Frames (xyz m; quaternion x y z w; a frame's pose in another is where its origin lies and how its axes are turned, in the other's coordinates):
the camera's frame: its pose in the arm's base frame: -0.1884 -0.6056 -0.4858 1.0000 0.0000 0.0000 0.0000
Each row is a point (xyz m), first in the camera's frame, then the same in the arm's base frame.
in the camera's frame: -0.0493 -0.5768 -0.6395
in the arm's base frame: -0.2377 -0.0288 0.1537
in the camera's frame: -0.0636 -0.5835 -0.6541
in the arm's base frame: -0.2520 -0.0221 0.1683
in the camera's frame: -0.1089 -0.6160 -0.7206
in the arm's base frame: -0.2973 0.0104 0.2348
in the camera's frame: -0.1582 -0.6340 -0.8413
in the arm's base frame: -0.3466 0.0284 0.3555
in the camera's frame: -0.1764 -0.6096 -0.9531
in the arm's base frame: -0.3648 0.0040 0.4673
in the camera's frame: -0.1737 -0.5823 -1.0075
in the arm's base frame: -0.3621 -0.0233 0.5217
